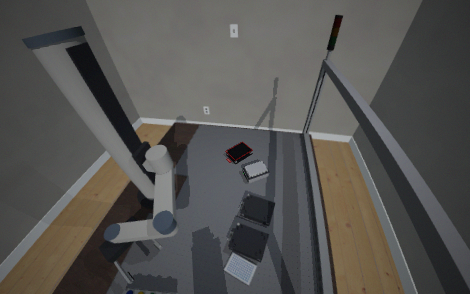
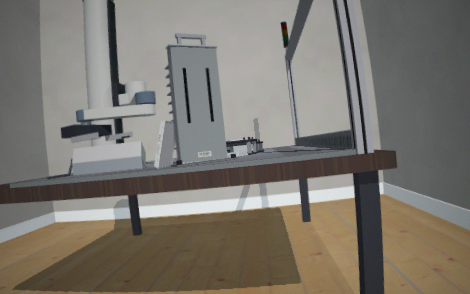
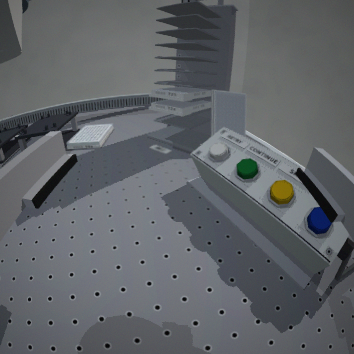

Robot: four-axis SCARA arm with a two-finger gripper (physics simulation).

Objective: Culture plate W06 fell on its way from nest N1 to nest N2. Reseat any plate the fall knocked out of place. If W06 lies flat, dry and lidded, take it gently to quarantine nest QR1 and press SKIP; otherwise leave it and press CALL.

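Places are measured from the arm's base along level axes (x down, y back, z left), in centimetres.
Pixels of known places: gripper, between the fingertips: (image 1: pixel 146 264) (image 2: pixel 115 134) (image 3: pixel 191 148).
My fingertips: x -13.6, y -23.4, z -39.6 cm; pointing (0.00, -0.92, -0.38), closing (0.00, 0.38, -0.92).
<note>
Behind a point stands the place of what it marks.
My gripper (image 1: pixel 141 258) {x -13.6, y -23.4, z -39.6 cm} (image 2: pixel 103 137) (image 3: pixel 191 148) {x -13.6, y -23.4, z -39.6 cm} is open and empty, with its fingers above and astride the button box (image 2: pixel 107 159) {x -5.1, y -27.5, z -56.4 cm} (image 3: pixel 260 215) {x -4.4, y -24.0, z -49.4 cm}. The yellow SKIP button (image 3: pixel 282 192) {x -8.1, y -23.1, z -50.1 cm} lies between the fingers; the right finger partly covers the blue CALL button (image 3: pixel 319 220) {x -8.0, y -18.4, z -51.0 cm}. A white plate (image 1: pixel 241 268) {x -2.9, y -61.9, z -30.7 cm} (image 3: pixel 91 136) {x -2.9, y -57.5, z -31.0 cm} lies flat on the table beside the dark nests (image 1: pixel 248 241) {x -7.1, y -63.3, z -19.5 cm} (image 1: pixel 257 207) {x -5.9, y -65.5, z -1.2 cm}. Another plate (image 2: pixel 163 144) {x -7.5, y -48.3, z -64.3 cm} (image 3: pixel 229 112) {x -9.1, y -47.9, z -61.0 cm} stands steeply on edge beside the shelf tower (image 2: pixel 197 100) {x -18.7, y -57.9, z -59.8 cm} (image 3: pixel 206 55) {x -21.5, y -55.2, z -57.9 cm}. Neither plate's number is readable; lid and wetness cannot be told. The red-edged nest (image 1: pixel 239 151) {x -5.3, y -48.0, z 39.7 cm} holds no visible plate.
Two plates (image 3: pixel 180 95) {x -12.8, y -46.6, z -48.4 cm} (image 3: pixel 180 107) {x -10.4, y -47.3, z -48.8 cm} lie low in the shelf tower. A pale-topped device (image 1: pixel 255 170) {x -8.2, y -61.6, z 22.0 cm} stands between the dark nests and the red-edged nest. Green (image 3: pixel 247 169) {x -8.0, y -27.9, z -49.2 cm} and white (image 3: pixel 219 151) {x -8.1, y -32.6, z -48.3 cm} buttons sit farther along the box. A signal light (image 1: pixel 335 32) {x -77.4, y -98.4, z 68.6 cm} (image 2: pixel 284 34) {x -76.5, y -97.9, z 68.9 cm} stands behind.
</note>
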